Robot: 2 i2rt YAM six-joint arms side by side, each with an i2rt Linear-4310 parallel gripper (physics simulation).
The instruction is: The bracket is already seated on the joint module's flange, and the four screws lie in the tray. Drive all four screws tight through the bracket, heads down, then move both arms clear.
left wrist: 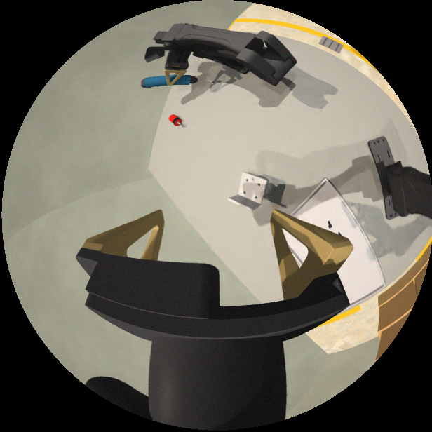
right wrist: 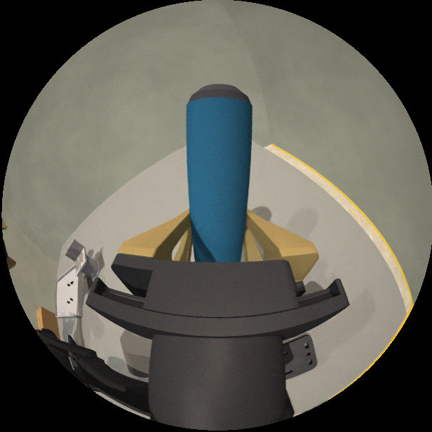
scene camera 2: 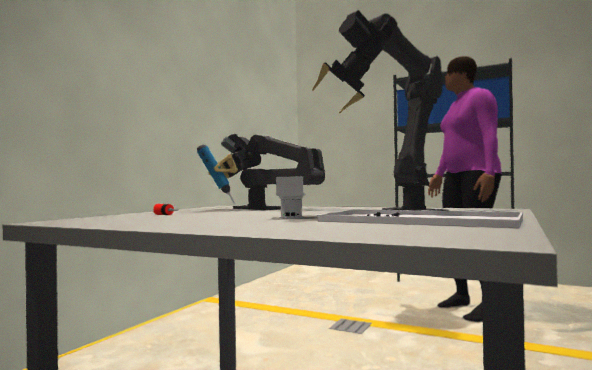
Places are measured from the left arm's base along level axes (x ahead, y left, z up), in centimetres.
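Pixels of known places: left gripper, fingertip midpoint: [scene camera 2: 325, 101]; right gripper, fingertip midpoint: [scene camera 2: 211, 171]; right arm's base, origin of the base link: [scene camera 2: 256, 208].
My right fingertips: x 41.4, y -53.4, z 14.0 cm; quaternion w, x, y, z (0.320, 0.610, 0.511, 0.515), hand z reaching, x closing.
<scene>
Behind a point stands the place of what it marks.
My right gripper [scene camera 2: 223, 168] [left wrist: 169, 83] [right wrist: 217, 214] is shut on the blue screwdriver [scene camera 2: 212, 167] @[x 41.6, y -52.2, z 15.3 cm] [left wrist: 155, 81] [right wrist: 219, 160], held tilted above the table, its shaft pointing down in scene camera 2. My left gripper [scene camera 2: 327, 101] @[x 26.6, y -8.2, z 31.8 cm] [left wrist: 216, 215] is open and empty, high above the table. The light bracket [scene camera 2: 289, 187] @[x 40.1, y -7.1, z 8.2 cm] [left wrist: 252, 188] [right wrist: 76, 248] sits on the joint module [scene camera 2: 291, 207] @[x 39.4, y -7.4, z 3.0 cm] [left wrist: 273, 190] [right wrist: 90, 266]; dark holes show in its plate. Small dark screws [scene camera 2: 382, 215] @[x 21.7, y 7.1, z 0.6 cm] [left wrist: 329, 224] [right wrist: 70, 283] lie in the tray [scene camera 2: 420, 220] @[x 29.4, y 25.5, z 1.0 cm] [left wrist: 384, 286] [right wrist: 69, 316]; my left finger hides part of it in the left wrist view.
A red-handled tool [scene camera 2: 163, 209] @[x 59.8, y -48.5, z 1.8 cm] [left wrist: 175, 120] lies on the table [scene camera 2: 150, 231] @[x 76.3, y -3.5, z 0.0 cm] [left wrist: 200, 165] [right wrist: 350, 250], at the left in scene camera 2. A person in a pink top [scene camera 2: 470, 130] stands behind the table at the right, before a shelf unit [scene camera 2: 511, 135].
</scene>
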